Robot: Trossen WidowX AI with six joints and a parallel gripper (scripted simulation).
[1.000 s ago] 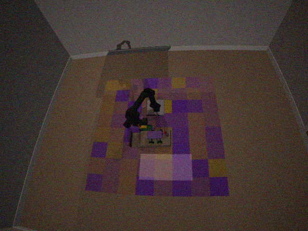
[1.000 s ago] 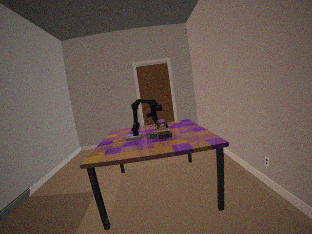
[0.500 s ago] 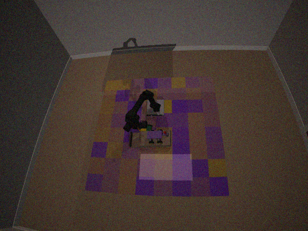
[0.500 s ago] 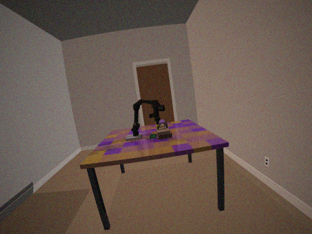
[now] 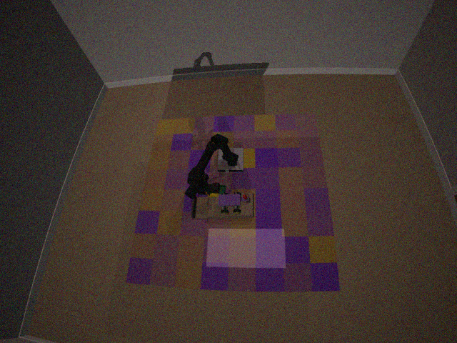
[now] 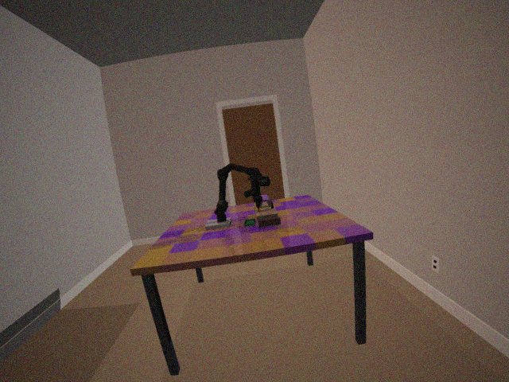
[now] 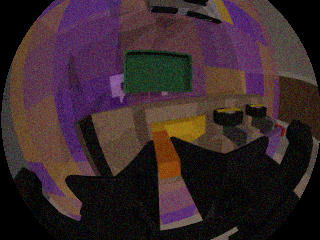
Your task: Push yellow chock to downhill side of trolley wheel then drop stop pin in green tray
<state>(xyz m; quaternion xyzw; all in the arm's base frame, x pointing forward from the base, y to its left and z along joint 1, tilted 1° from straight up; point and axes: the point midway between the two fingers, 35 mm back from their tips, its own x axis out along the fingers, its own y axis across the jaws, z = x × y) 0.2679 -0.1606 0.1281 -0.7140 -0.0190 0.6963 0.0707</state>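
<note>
Now: gripper tip 50 mm short of the red-headed stop pin, 240 mm to the right of it and 10 mm below it. The rest, counted from my gripper tip: yellow chock: 20 mm to the left, 10 mm below; then green tray: 70 mm behind, 40 mm to the left, 120 mm below; then purple-topped trolley: 70 mm ahead, 140 mm to the left.
</note>
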